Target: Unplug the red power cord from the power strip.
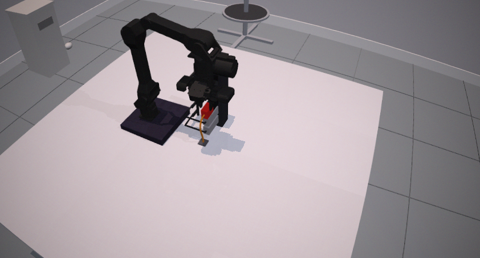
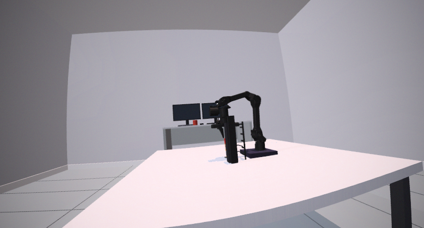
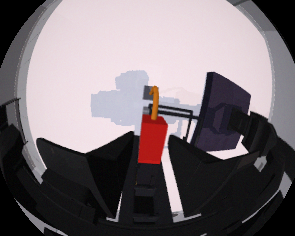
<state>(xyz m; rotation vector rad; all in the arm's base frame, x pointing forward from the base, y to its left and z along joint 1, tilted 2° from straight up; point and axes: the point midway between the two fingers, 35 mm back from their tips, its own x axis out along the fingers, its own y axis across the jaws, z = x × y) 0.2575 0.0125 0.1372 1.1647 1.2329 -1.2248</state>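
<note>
My gripper tip is 10 mm past the red plug, 30 mm to the right of it and 10 mm above it. From my gripper tip the other things lie so: grey foot 30 mm to the right, 140 mm below.
</note>
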